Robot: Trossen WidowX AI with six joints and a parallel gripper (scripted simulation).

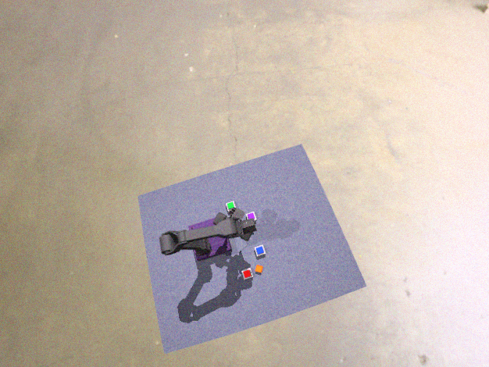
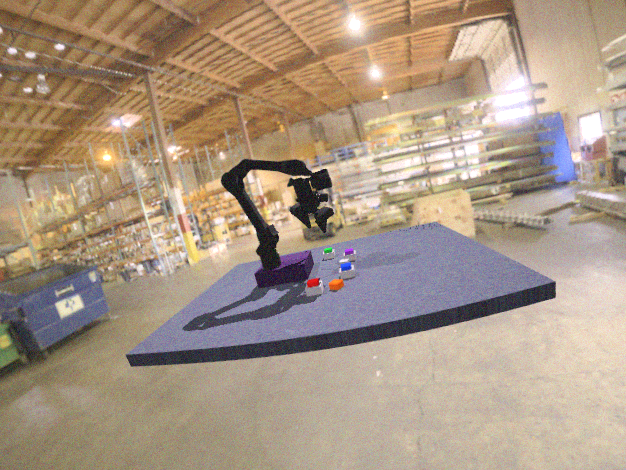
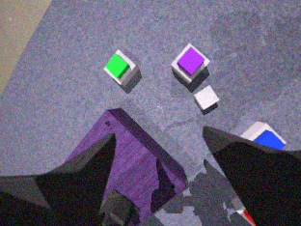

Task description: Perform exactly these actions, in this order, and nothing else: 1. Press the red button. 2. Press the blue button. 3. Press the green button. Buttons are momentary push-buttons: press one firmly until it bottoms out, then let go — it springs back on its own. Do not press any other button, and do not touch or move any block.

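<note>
The red button is 5 cm behind my gripper tip, 24 cm to the right of it and 12 cm below it. From my gripper tip the other things lie so: green button 2 cm ahead, 13 cm to the left, 12 cm below; small white block 7 cm ahead, 4 cm to the right, 14 cm below; purple button 10 cm ahead, 2 cm to the left, 12 cm below.
</note>
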